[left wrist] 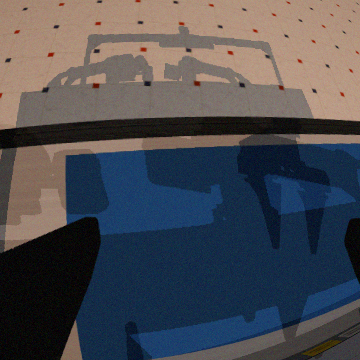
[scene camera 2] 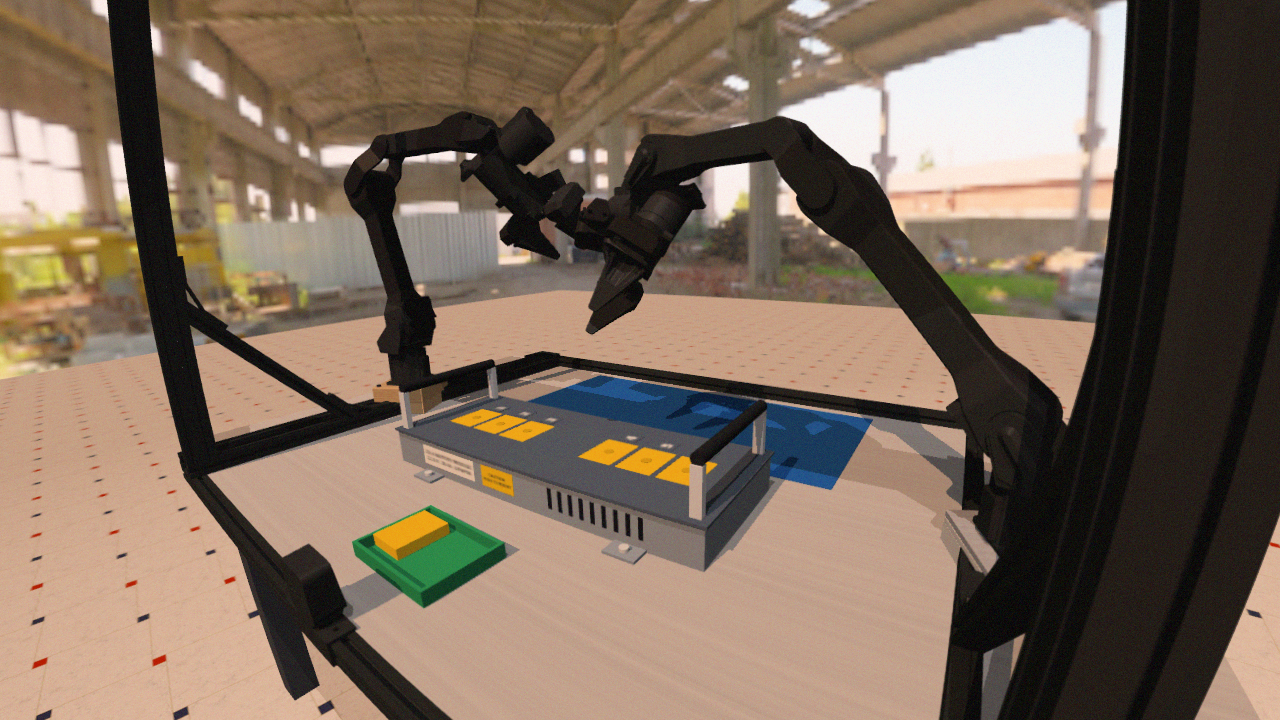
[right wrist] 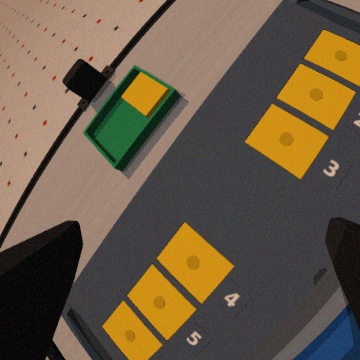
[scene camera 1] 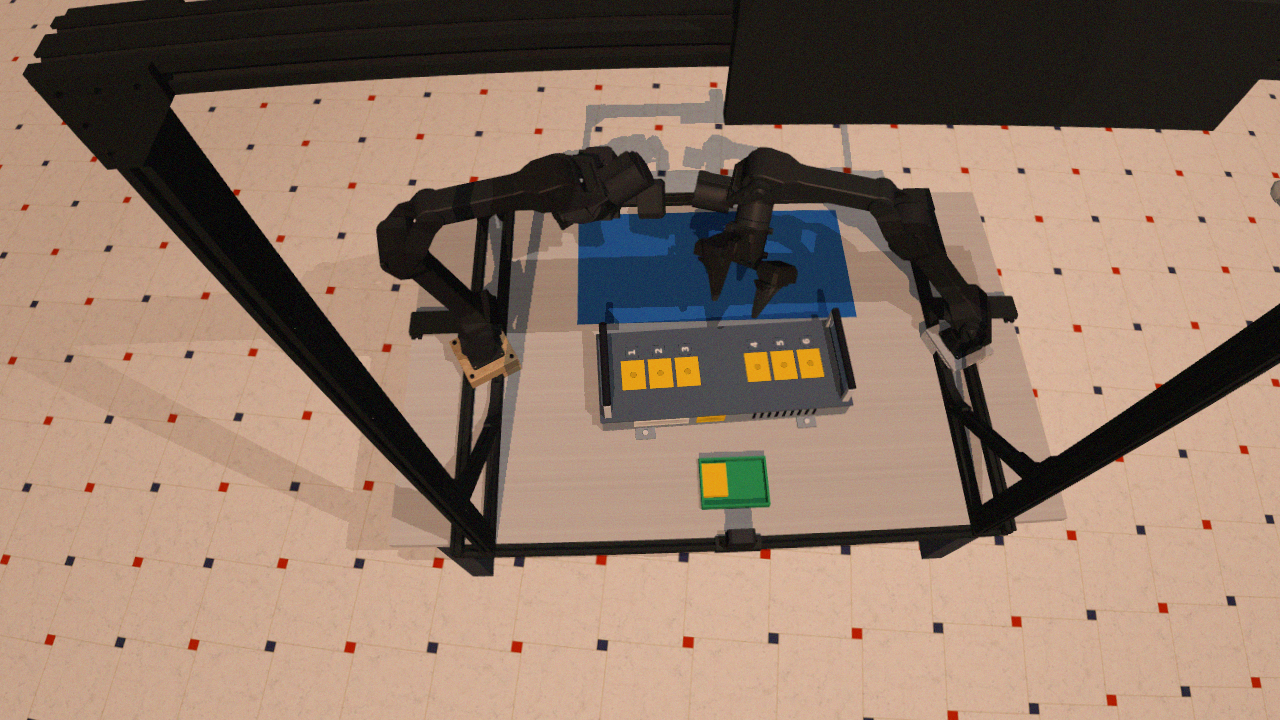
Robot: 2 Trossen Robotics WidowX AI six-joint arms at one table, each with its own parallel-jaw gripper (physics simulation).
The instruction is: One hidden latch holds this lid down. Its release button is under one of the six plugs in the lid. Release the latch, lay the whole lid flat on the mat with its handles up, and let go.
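Where they show: left gripper, fingertip midpoint: (left wrist: 229,232) (scene camera 2: 574,252); right gripper, fingertip midpoint: (scene camera 2: 590,322) (right wrist: 207,233) (scene camera 1: 733,309); left arm's base, link origin: (scene camera 2: 410,380) (scene camera 1: 482,349); right arm's base, link origin: (scene camera 1: 960,340).
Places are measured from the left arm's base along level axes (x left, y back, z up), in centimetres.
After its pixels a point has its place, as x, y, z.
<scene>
The dark grey lid (scene camera 1: 720,358) @(-24.4, -37.3, 0.2) (scene camera 2: 565,445) @(-27.9, -36.8, 0.2) (right wrist: 225,190) @(-27.9, -35.7, 0.2) lies on its housing (scene camera 2: 671,541) @(-42.9, -50.0, -2.5). Plugs 1 to 3 (scene camera 1: 660,373) @(-21.3, -26.1, 0.2) (scene camera 2: 501,424) @(-21.5, -26.4, 0.2) (right wrist: 316,97) @(-21.2, -26.5, 0.2) and plugs 4 to 6 (scene camera 1: 784,365) @(-31.7, -46.7, 0.2) (scene camera 2: 644,461) @(-31.9, -46.6, 0.2) (right wrist: 159,302) @(-31.5, -46.7, 0.2) sit in it. Its black-topped handles (scene camera 1: 605,369) @(-18.2, -16.6, 6.3) (scene camera 2: 729,432) @(-38.2, -55.1, 6.2) stand up at both ends. The blue mat (scene camera 1: 617,286) @(1.7, -30.0, -4.5) (scene camera 2: 836,465) @(-22.4, -70.2, -4.5) (left wrist: 150,270) @(2.9, -32.6, -4.5) lies behind the housing. My left gripper (scene camera 2: 568,241) @(1.9, -32.1, 22.1) (left wrist: 229,232) @(1.9, -32.1, 22.1) is open, high over the mat's back; its fingers are hidden in scene camera 1. My right gripper (scene camera 1: 735,307) @(-22.9, -39.4, 14.1) (right wrist: 207,233) @(-22.9, -39.4, 14.1) is open and empty, above the lid's back edge.
A green tray (scene camera 1: 747,483) @(-46.1, -29.3, -4.2) (scene camera 2: 447,559) @(-45.3, -29.5, -4.2) (right wrist: 117,132) @(-45.9, -29.7, -4.2) in front of the housing holds a yellow block (scene camera 1: 714,480) @(-42.8, -24.3, -3.0) (scene camera 2: 411,532) @(-43.3, -24.9, -3.0) (right wrist: 146,92) @(-42.0, -24.5, -3.0). A black frame surrounds the table, with a black box (scene camera 1: 740,537) @(-54.1, -21.7, 0.8) (scene camera 2: 313,586) @(-55.6, -24.0, -0.3) at its front. The two wrists are close together over the mat.
</scene>
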